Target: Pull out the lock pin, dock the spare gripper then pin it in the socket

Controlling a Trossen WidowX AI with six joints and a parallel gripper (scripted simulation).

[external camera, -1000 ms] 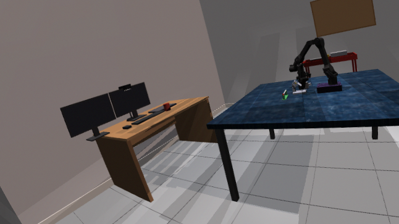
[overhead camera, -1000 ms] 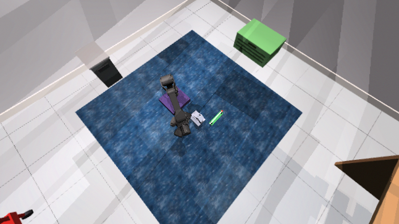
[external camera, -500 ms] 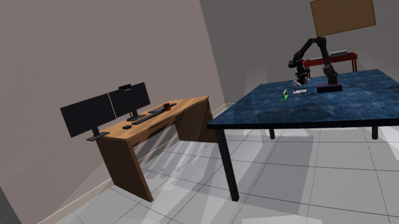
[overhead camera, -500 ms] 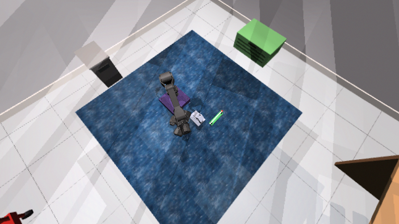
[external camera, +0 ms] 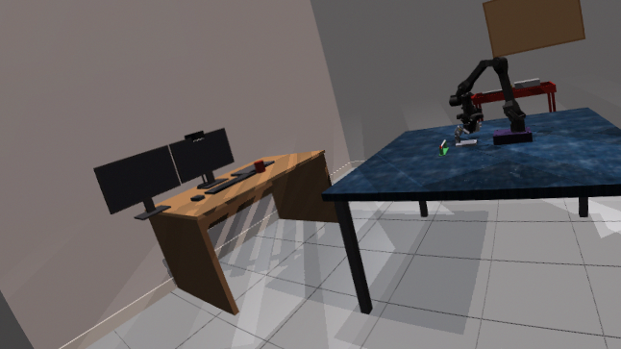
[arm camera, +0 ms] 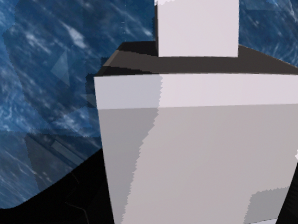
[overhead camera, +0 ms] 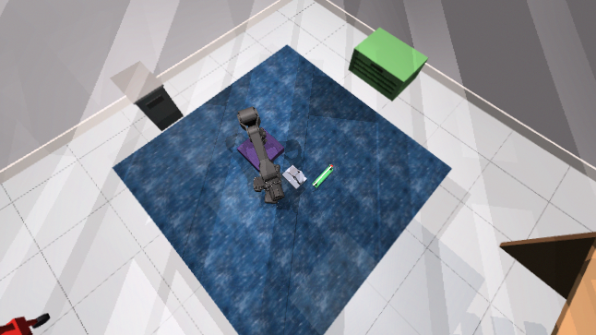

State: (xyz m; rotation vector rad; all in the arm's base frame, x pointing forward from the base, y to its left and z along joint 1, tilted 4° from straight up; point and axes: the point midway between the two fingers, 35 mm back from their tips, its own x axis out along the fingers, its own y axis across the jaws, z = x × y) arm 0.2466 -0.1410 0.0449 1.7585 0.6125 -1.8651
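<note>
Now: gripper tip 10 mm past the spare gripper, 10 mm to the left of it and 20 mm below it. The rest, counted from my gripper tip: mount 50 mm ahead, 130 mm to the left; green rest 140 mm ahead, 230 mm to the left, 30 mm below.
</note>
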